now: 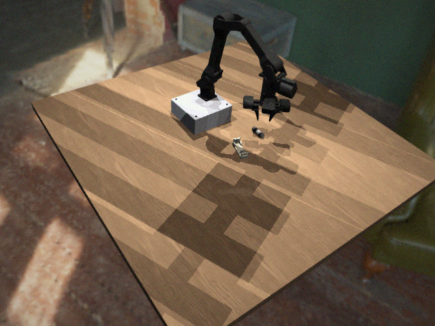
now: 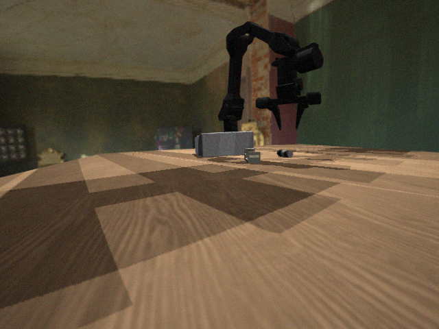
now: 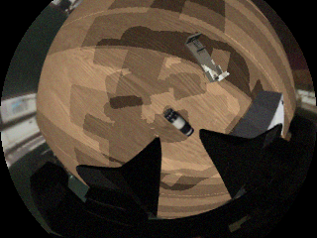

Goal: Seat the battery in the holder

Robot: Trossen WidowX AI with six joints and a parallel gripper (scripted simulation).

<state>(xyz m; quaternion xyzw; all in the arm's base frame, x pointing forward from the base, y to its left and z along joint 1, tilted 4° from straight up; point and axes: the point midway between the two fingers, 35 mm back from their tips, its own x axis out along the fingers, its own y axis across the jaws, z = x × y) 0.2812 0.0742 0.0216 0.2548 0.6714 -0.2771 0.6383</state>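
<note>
Right now my gripper tip is 70 mm above the cylindrical battery and 20 mm past it.
</note>
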